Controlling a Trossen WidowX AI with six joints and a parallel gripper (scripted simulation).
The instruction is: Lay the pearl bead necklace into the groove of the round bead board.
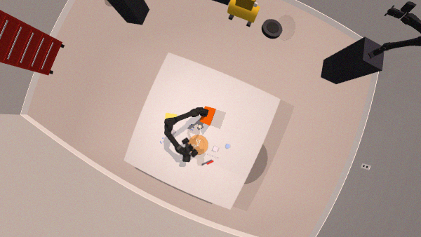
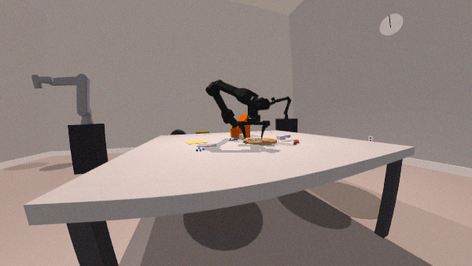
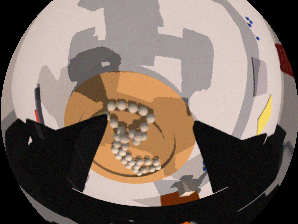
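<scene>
Right now my gripper tip is 20 mm past the round tan bead board, 60 mm to the right of it and 20 mm above it. Round my gripper tip: tool (120 mm ahead, 210 mm to the left, 20 mm below); then yellow pad (190 mm behind, 290 mm to the right, 20 mm below); then white square (40 mm behind, 240 mm to the left, 10 mm below).
</scene>
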